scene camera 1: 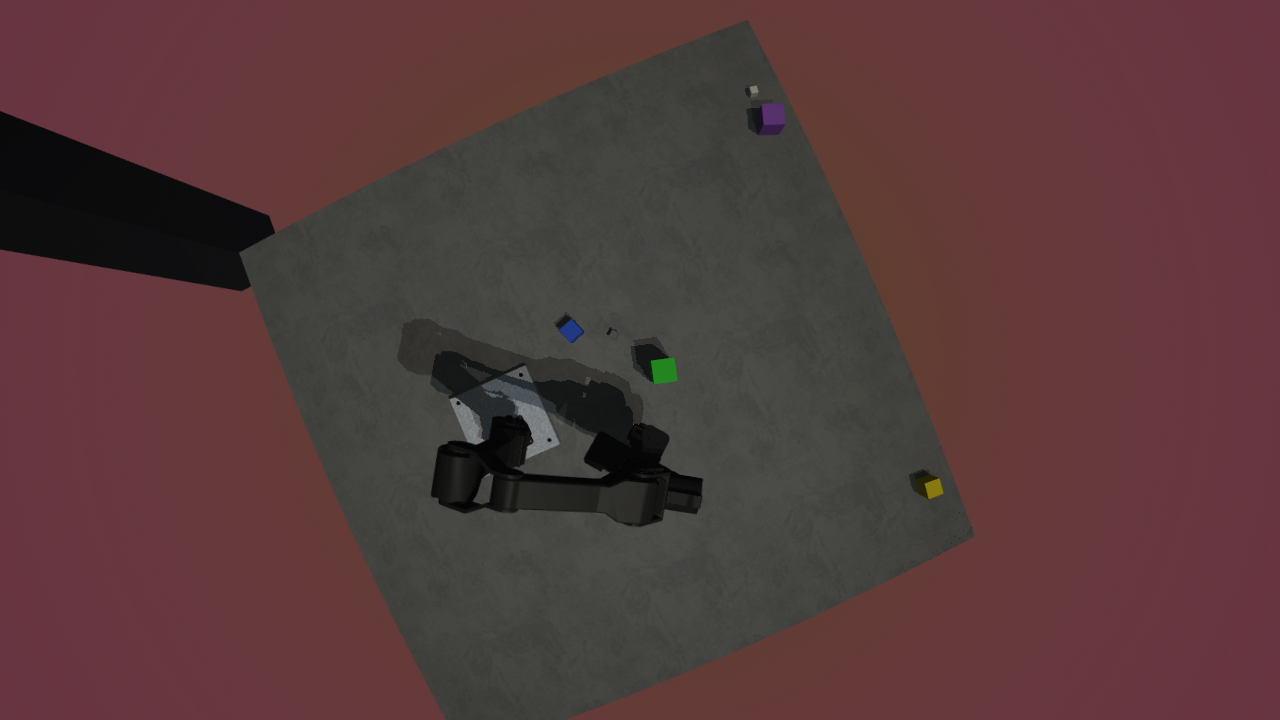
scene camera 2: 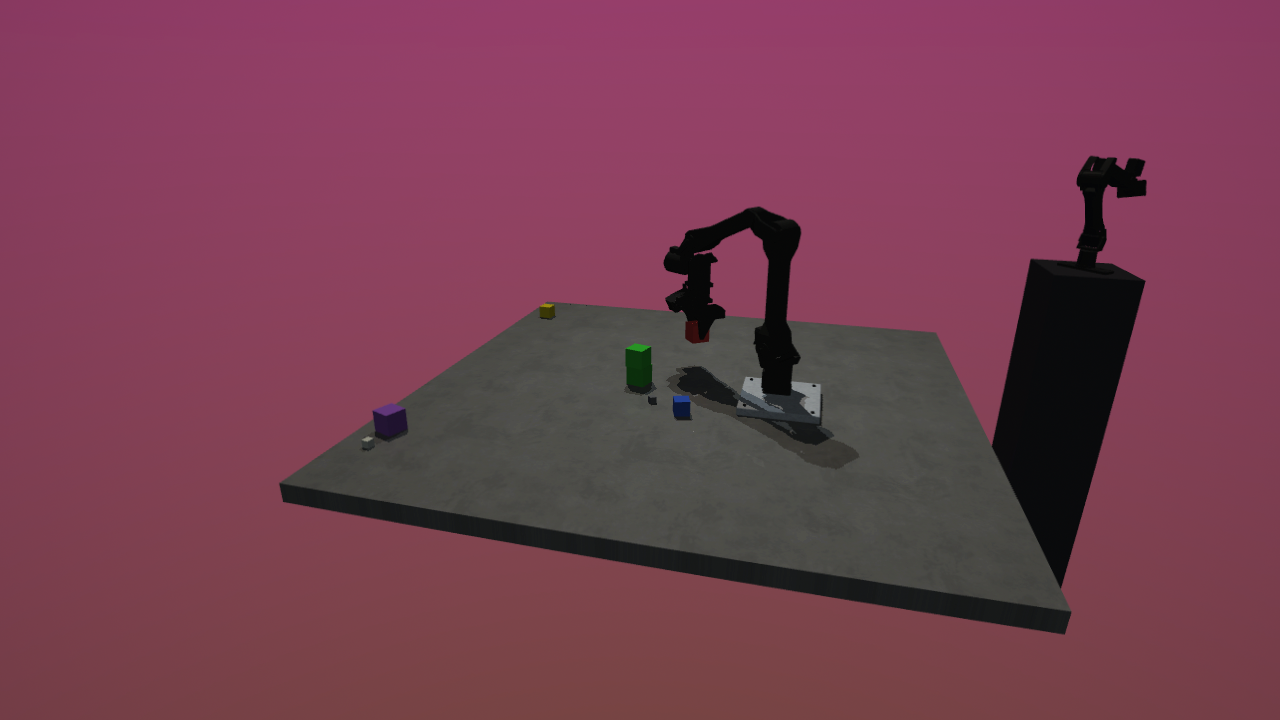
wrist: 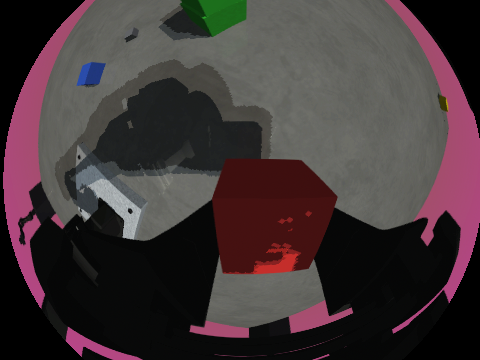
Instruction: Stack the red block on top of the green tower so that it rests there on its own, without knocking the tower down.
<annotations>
my gripper: holds a red block [wrist: 271, 215]
</annotations>
